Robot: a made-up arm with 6 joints. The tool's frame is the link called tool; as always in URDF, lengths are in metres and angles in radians. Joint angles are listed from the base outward.
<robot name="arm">
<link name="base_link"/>
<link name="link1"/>
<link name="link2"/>
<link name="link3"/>
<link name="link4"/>
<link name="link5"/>
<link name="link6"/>
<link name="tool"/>
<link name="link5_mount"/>
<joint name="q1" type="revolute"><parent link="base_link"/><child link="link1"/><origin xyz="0 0 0.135" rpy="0 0 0"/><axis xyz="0 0 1"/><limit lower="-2.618" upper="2.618"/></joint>
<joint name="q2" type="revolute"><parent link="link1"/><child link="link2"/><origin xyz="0 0 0" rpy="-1.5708 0 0"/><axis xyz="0 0 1"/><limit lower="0" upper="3.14"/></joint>
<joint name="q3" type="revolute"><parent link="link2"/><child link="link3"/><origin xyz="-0.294 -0.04 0" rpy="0 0 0"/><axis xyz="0 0 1"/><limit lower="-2.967" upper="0"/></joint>
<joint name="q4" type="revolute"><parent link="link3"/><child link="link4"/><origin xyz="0.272 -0.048 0" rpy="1.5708 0 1.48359"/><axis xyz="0 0 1"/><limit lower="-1.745" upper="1.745"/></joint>
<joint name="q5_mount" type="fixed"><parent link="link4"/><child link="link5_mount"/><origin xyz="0 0 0" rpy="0 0 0"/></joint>
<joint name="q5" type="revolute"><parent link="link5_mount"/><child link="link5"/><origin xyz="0 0 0" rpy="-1.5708 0 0"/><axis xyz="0 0 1"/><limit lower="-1.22" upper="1.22"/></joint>
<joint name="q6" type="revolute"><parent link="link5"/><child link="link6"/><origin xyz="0.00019 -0.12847 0" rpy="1.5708 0 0"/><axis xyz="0 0 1"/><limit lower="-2.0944" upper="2.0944"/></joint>
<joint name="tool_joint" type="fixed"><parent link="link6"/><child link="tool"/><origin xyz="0 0 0" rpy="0 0 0"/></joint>
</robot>
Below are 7 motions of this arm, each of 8 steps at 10 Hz.
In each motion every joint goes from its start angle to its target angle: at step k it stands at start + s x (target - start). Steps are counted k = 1, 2, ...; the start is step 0. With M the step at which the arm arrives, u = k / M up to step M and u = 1 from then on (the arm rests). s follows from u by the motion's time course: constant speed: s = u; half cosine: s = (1 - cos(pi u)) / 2; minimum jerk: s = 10 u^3 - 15 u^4 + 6 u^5.
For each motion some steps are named. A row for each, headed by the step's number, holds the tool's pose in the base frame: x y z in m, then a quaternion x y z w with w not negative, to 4 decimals.
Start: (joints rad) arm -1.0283 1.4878 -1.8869 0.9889 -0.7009 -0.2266
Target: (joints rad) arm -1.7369 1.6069 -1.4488 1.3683 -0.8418 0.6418
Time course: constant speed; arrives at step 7
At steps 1, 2, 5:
1: 0.0772 -0.3347 0.6394 0.4447 -0.0321 -0.2498 0.8596
2: 0.0459 -0.3609 0.6097 0.4782 -0.0840 -0.2352 0.8420
5: -0.0732 -0.4021 0.5132 0.5272 -0.2863 -0.2051 0.7733

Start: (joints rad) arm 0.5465 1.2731 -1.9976 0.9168 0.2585 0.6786
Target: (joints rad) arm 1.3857 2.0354 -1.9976 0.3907 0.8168 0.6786
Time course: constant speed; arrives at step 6
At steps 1, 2, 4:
1: 0.2111 0.2153 0.6772 0.1043 0.5314 0.7717 0.3335
2: 0.2217 0.2959 0.6232 0.0556 0.6266 0.7290 0.2699
4: 0.1761 0.4419 0.4892 -0.0801 0.7813 0.6019 0.1446

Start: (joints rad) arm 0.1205 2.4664 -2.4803 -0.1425 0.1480 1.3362
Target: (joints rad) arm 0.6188 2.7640 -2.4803 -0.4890 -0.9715 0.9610
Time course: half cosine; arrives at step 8
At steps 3, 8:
3: 0.6415 0.1869 0.3156 0.1996 0.6004 0.4654 0.6189
8: 0.5023 0.4188 0.2537 -0.1697 0.4108 0.6012 0.6640

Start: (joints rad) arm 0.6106 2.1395 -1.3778 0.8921 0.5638 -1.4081
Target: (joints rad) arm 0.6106 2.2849 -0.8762 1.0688 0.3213 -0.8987
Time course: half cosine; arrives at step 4
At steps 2, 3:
2: 0.3132 0.2752 0.0143 -0.4181 0.8772 0.2051 0.1167
3: 0.2671 0.2345 -0.0361 -0.2885 0.9421 0.1692 0.0254

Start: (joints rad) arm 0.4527 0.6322 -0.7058 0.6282 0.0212 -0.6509
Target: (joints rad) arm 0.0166 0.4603 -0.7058 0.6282 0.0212 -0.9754
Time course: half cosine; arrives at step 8
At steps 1, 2, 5, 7, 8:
1: 0.1619 0.0773 0.4283 -0.1568 0.6329 0.1550 0.7422
2: 0.1603 0.0675 0.4316 -0.1514 0.6270 0.1252 0.7539
5: 0.1435 0.0236 0.4466 -0.1252 0.5955 -0.0343 0.7928
7: 0.1307 0.0061 0.4530 -0.1129 0.5790 -0.1177 0.7989
8: 0.1287 0.0038 0.4538 -0.1112 0.5766 -0.1296 0.7990

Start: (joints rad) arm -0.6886 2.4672 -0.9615 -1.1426 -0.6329 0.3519
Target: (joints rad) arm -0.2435 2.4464 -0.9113 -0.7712 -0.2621 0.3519
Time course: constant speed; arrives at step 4
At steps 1, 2, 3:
1: 0.3377 -0.1518 -0.0845 -0.0740 0.9489 0.0651 0.2999
2: 0.3439 -0.1223 -0.0897 -0.0794 0.9608 0.0563 0.2596
3: 0.3457 -0.0920 -0.0942 -0.0853 0.9711 0.0466 0.2182

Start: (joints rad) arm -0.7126 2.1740 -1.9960 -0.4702 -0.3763 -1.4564
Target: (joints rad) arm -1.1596 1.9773 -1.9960 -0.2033 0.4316 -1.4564
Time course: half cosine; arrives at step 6
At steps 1, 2, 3, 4, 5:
1: 0.4521 -0.3909 0.3866 -0.3847 0.4968 -0.7405 0.2383
2: 0.4083 -0.4286 0.3917 -0.3490 0.5648 -0.7223 0.1935
3: 0.3433 -0.4683 0.3966 -0.2936 0.6504 -0.6863 0.1403
4: 0.2754 -0.4935 0.3999 -0.2328 0.7264 -0.6392 0.0974
5: 0.2259 -0.5029 0.4016 -0.1863 0.7754 -0.5989 0.0729

